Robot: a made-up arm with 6 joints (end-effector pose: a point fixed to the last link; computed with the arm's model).
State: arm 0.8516 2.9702 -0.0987 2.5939 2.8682 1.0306
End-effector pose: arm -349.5 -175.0 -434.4 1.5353 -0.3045 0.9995
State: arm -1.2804 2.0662 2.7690 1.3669 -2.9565 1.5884
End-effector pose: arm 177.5 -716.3 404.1 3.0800 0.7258 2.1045
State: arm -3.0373 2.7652 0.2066 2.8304 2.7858 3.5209
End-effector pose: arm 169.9 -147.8 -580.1 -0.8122 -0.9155 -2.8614
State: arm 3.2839 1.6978 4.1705 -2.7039 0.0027 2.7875
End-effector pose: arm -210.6 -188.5 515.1 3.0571 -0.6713 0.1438
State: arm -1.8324 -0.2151 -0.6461 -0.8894 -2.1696 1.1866
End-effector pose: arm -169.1 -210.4 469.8 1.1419 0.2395 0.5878
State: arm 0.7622 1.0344 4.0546 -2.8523 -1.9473 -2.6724
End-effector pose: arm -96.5 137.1 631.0 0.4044 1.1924 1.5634
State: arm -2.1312 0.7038 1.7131 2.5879 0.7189 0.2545
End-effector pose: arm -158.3 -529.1 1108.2 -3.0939 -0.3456 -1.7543
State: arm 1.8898 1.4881 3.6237 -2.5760 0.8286 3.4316
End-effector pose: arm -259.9 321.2 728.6 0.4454 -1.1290 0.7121
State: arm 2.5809 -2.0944 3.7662 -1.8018 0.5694 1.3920
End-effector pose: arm 88.3 -102.2 -383.8 0.1279 0.4757 1.9494
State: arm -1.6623 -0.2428 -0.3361 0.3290 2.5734 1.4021
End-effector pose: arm -193.5 -317.4 794.9 2.1476 -0.6256 1.2631
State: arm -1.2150 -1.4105 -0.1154 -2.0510 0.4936 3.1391
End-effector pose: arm -21.8 288.1 734.9 -0.4003 -0.9072 -1.9658
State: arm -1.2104 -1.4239 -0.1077 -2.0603 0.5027 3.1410
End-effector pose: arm -25.5 298.3 733.4 -0.3712 -0.9124 -1.9788
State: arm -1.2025 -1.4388 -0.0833 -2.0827 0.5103 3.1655
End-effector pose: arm -31.6 317.3 735.6 -0.3405 -0.9295 -1.9946
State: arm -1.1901 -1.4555 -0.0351 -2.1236 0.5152 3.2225
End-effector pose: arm -42.0 349.5 742.0 -0.3065 -0.9642 -2.0166
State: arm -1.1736 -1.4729 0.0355 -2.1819 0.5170 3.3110
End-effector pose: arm -57.8 394.3 749.9 -0.2665 -1.0159 -2.0498
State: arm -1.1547 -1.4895 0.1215 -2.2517 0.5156 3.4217
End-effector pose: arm -78.9 447.9 755.4 -0.2138 -1.0796 -2.1026
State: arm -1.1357 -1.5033 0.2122 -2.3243 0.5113 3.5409
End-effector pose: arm -103.4 503.2 756.0 -0.1411 -1.1464 -2.1839
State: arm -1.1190 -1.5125 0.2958 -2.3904 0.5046 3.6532
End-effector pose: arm -127.5 552.4 752.3 -0.0457 -1.2053 -2.2950
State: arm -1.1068 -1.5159 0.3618 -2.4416 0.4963 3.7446
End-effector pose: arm -146.8 589.0 747.6 0.0571 -1.2478 -2.4178
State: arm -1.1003 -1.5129 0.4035 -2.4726 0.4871 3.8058
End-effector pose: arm -157.7 609.4 746.2 0.1321 -1.2725 -2.5136
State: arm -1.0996 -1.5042 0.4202 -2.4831 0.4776 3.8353
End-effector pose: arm -159.3 614.1 750.1 0.1514 -1.2836 -2.5518
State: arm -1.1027 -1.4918 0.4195 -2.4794 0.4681 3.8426
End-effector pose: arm -154.5 608.0 757.9 0.1225 -1.2871 -2.5396
